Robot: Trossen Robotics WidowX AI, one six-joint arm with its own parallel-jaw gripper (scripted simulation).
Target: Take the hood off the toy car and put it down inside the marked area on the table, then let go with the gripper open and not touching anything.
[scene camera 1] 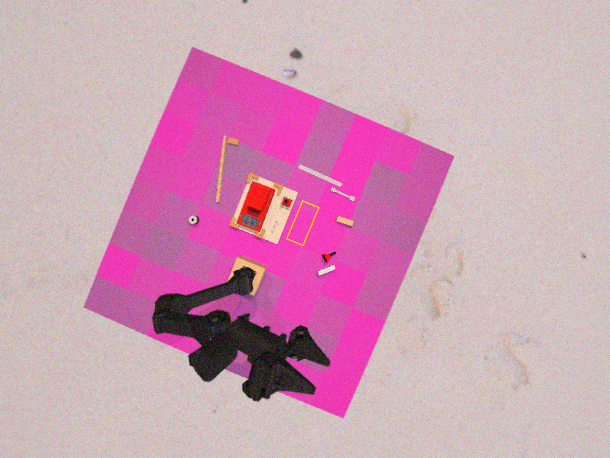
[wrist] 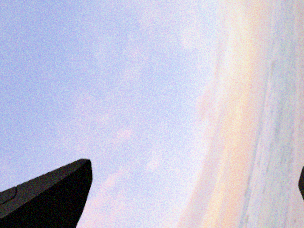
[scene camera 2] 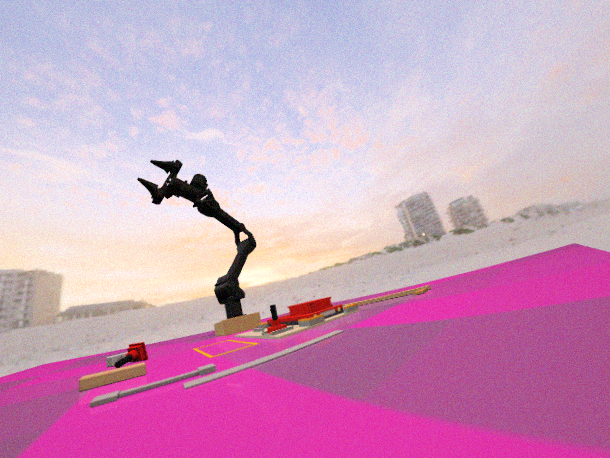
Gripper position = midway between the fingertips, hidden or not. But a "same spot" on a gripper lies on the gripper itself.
my gripper: scene camera 1 323,376; wrist; scene camera 2
same spot on my gripper: [wrist: 64,190] = [scene camera 2: 156,165]
